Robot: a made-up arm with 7 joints. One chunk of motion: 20 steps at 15 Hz.
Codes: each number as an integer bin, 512 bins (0 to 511) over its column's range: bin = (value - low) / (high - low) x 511, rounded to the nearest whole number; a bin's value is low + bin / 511 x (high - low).
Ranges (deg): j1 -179.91..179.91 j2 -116.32..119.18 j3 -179.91..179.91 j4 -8.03..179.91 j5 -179.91..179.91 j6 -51..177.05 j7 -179.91..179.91
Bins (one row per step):
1: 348 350 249 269 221 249 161
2: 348 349 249 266 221 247 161
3: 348 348 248 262 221 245 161
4: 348 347 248 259 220 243 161
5: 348 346 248 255 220 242 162
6: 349 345 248 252 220 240 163
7: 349 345 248 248 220 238 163
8: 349 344 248 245 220 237 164
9: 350 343 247 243 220 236 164
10: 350 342 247 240 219 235 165
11: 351 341 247 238 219 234 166
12: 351 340 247 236 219 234 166
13: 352 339 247 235 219 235 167
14: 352 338 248 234 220 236 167
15: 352 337 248 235 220 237 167
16: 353 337 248 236 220 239 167
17: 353 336 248 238 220 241 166
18: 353 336 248 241 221 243 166
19: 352 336 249 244 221 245 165
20: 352 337 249 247 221 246 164
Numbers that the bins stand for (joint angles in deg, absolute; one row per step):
1: 65.13 44.98 -4.58 90.91 -24.29 60.12 -66.54
2: 65.13 44.52 -4.58 89.80 -24.29 59.23 -66.54
3: 65.13 44.06 -5.28 88.33 -24.29 58.34 -66.54
4: 65.13 43.60 -5.28 87.23 -25.00 57.45 -66.54
5: 65.13 43.14 -5.28 85.76 -25.00 57.00 -65.84
6: 65.84 42.68 -5.28 84.65 -25.00 56.11 -65.13
7: 65.84 42.68 -5.28 83.18 -25.00 55.22 -65.13
8: 65.84 42.22 -5.28 82.08 -25.00 54.77 -64.43
9: 66.54 41.76 -5.99 81.34 -25.00 54.32 -64.43
10: 66.54 41.29 -5.99 80.24 -25.70 53.88 -63.73
11: 67.25 40.83 -5.99 79.50 -25.70 53.43 -63.02
12: 67.25 40.37 -5.99 78.77 -25.70 53.43 -63.02
13: 67.95 39.91 -5.99 78.40 -25.70 53.88 -62.32
14: 67.95 39.45 -5.28 78.03 -25.00 54.32 -62.32
15: 67.95 38.99 -5.28 78.40 -25.00 54.77 -62.32
16: 68.65 38.99 -5.28 78.77 -25.00 55.66 -62.32
17: 68.65 38.53 -5.28 79.50 -25.00 56.55 -63.02
18: 68.65 38.53 -5.28 80.61 -24.29 57.45 -63.02
19: 67.95 38.53 -4.58 81.71 -24.29 58.34 -63.73
20: 67.95 38.99 -4.58 82.81 -24.29 58.79 -64.43

